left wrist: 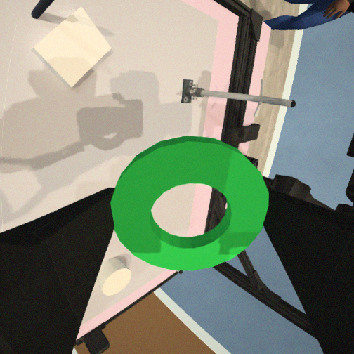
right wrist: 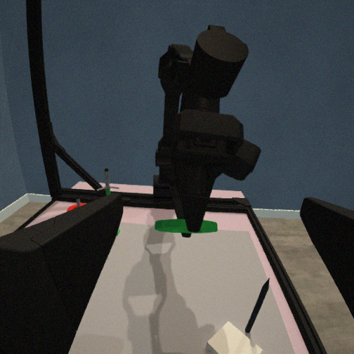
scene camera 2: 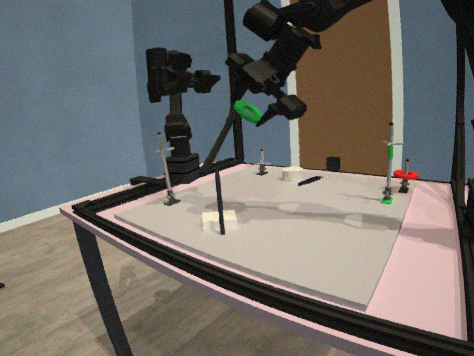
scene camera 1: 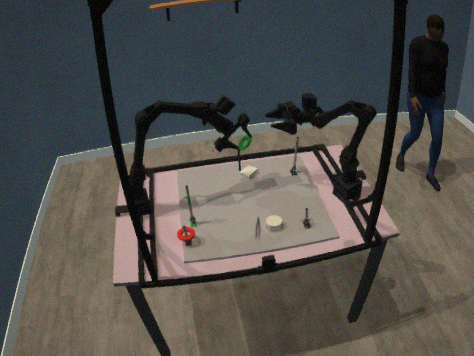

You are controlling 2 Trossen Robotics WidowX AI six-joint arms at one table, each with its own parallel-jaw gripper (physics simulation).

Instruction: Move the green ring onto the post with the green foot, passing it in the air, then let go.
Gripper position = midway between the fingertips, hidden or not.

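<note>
My left gripper (scene camera 2: 245, 115), (left wrist: 189, 196), (right wrist: 188, 234) is here in the scene. I can see my right gripper (scene camera 2: 207, 76), (right wrist: 213, 204), (scene camera 1: 268, 120) as well. There is a mat (left wrist: 70, 142), (right wrist: 153, 285), and there is a green ring (left wrist: 186, 159). I see a white block (left wrist: 70, 49), too. Then there is a round white piece (left wrist: 113, 276), though in the right wrist view the piece is out of frame.
</note>
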